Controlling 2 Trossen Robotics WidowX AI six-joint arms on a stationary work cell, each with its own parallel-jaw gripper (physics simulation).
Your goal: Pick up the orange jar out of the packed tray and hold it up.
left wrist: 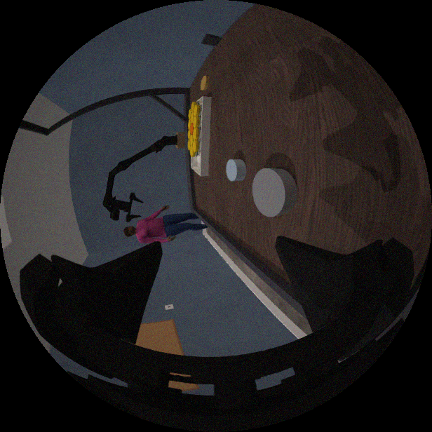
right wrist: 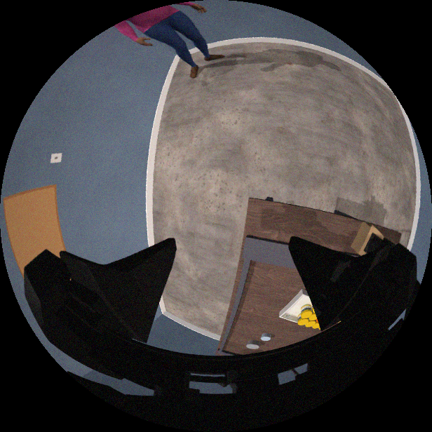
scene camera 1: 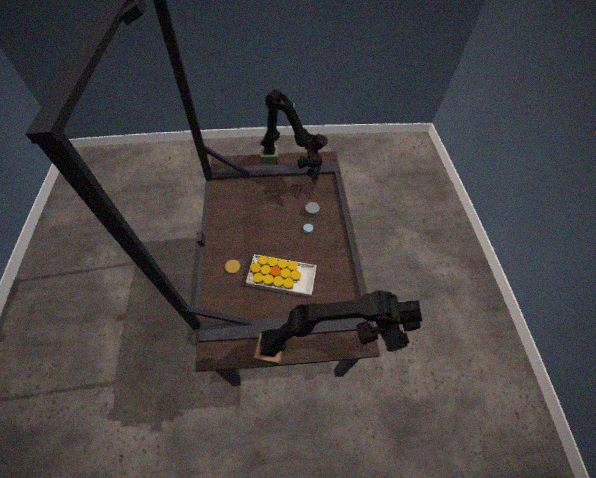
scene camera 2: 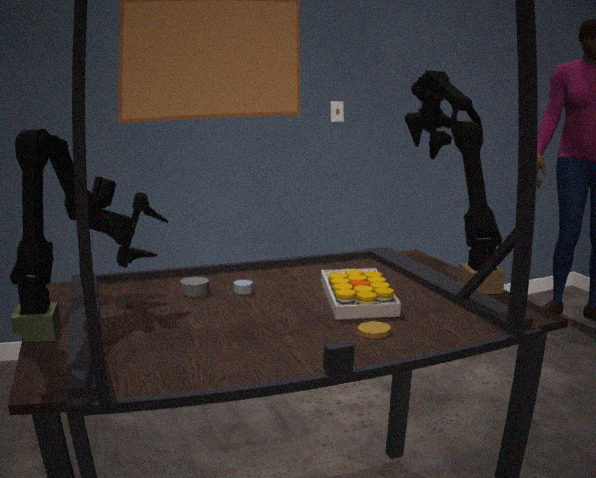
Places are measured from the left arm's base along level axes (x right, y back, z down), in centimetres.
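Pixels of known places: left gripper, fingertip midpoint: (scene camera 1: 315, 181) (scene camera 2: 162, 238); right gripper, fingertip midpoint: (scene camera 2: 424, 152); left arm's base at its link origin: (scene camera 1: 269, 150) (scene camera 2: 34, 309); right arm's base at its link origin: (scene camera 1: 269, 347).
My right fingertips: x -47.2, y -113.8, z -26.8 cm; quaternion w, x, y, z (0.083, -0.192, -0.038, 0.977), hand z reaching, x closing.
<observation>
For each thing: its top centre in the pictures, then the offset to it from my right fingertips.
- orange jar at its top centre: (scene camera 2: 360, 282) (scene camera 1: 275, 271) dy +36.1, dx +40.1, dz +27.8 cm
- white tray at its top centre: (scene camera 2: 357, 285) (scene camera 1: 281, 273) dy +35.6, dx +37.3, dz +29.3 cm
- grey cylinder at its top centre: (scene camera 2: 194, 280) (scene camera 1: 312, 207) dy +74.5, dx +22.4, dz +29.6 cm
- smaller pale blue cylinder at its top centre: (scene camera 2: 243, 282) (scene camera 1: 308, 227) dy +62.1, dx +24.8, dz +30.2 cm
- flat tan disc at its top centre: (scene camera 2: 374, 327) (scene camera 1: 232, 266) dy +40.1, dx +60.7, dz +31.4 cm
The orange jar (scene camera 1: 275, 271) (scene camera 2: 359, 283) (left wrist: 191, 129) stands in the white tray (scene camera 1: 306, 285) (scene camera 2: 367, 311) (left wrist: 206, 136) (right wrist: 291, 312), closely surrounded by several yellow-lidded jars (scene camera 1: 278, 281) (scene camera 2: 366, 296) (left wrist: 194, 148) (right wrist: 306, 312). One end of the tray is bare. My right gripper (scene camera 1: 382, 336) (scene camera 2: 425, 151) (right wrist: 235, 244) is open and empty, high up and away from the tray, beyond the table's edge in scene camera 1. My left gripper (scene camera 1: 313, 175) (scene camera 2: 162, 238) (left wrist: 219, 245) is open and empty above the far end of the table in scene camera 1, well away from the tray.
A grey cylinder (scene camera 1: 312, 207) (scene camera 2: 194, 286) (left wrist: 274, 192) and a smaller pale blue cylinder (scene camera 1: 308, 228) (scene camera 2: 243, 286) (left wrist: 235, 170) stand between my left gripper and the tray. A flat tan disc (scene camera 1: 232, 266) (scene camera 2: 374, 329) (left wrist: 204, 83) lies beside the tray. Dark frame posts (scene camera 1: 176, 75) (scene camera 2: 526, 150) rise at the table's side.
</observation>
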